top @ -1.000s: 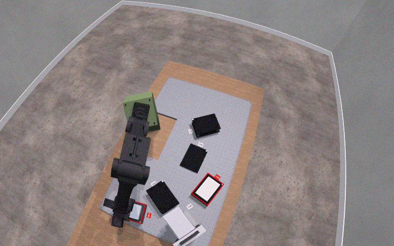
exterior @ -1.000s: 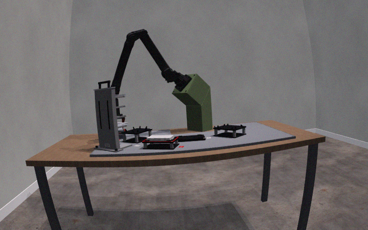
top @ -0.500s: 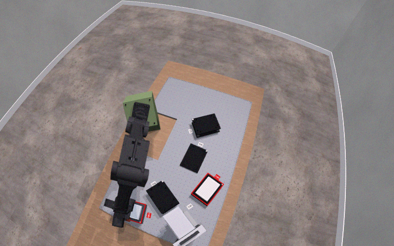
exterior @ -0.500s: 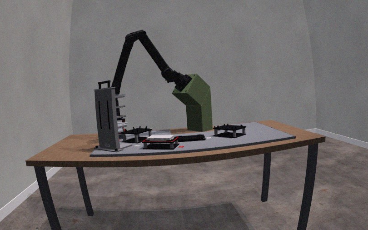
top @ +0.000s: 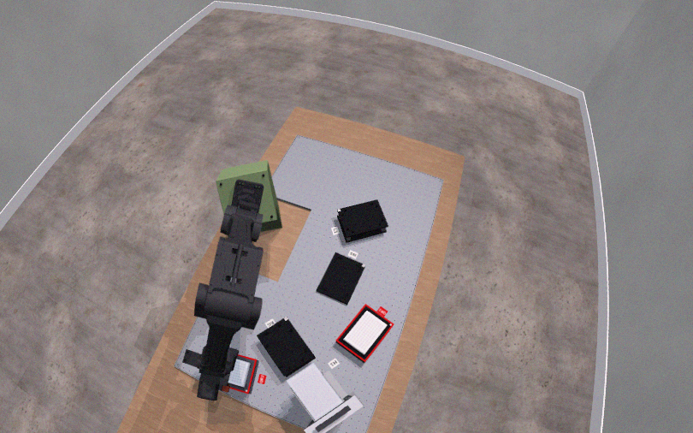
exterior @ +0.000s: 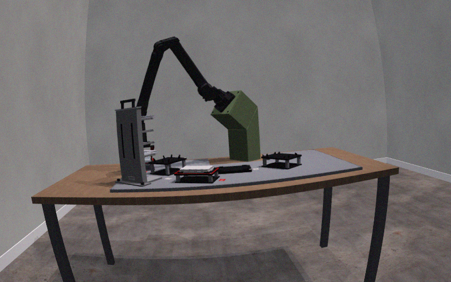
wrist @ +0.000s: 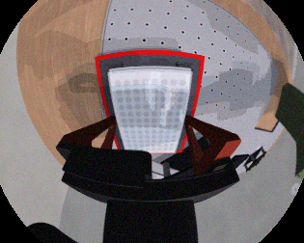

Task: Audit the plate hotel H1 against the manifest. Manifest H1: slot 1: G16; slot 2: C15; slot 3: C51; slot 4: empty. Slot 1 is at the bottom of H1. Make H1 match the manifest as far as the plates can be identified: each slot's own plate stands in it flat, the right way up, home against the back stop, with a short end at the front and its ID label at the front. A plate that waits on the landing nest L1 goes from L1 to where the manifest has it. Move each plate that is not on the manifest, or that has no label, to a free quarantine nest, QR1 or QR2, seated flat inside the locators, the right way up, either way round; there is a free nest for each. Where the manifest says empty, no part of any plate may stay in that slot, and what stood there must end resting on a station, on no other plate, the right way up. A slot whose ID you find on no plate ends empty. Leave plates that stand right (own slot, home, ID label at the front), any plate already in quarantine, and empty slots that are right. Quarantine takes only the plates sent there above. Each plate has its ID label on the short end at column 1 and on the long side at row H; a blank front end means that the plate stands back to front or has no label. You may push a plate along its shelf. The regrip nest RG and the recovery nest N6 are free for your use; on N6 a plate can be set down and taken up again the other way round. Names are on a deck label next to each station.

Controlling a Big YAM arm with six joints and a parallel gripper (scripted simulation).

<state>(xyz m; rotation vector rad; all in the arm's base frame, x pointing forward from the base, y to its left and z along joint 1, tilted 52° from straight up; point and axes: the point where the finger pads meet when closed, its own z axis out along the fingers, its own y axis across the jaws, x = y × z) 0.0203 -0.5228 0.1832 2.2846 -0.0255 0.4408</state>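
Now: the red-framed quarantine nest 1 cm below my hand. Round my hand: plate hotel H1 (34 cm ahead, 11 cm to the right, 11 cm above).
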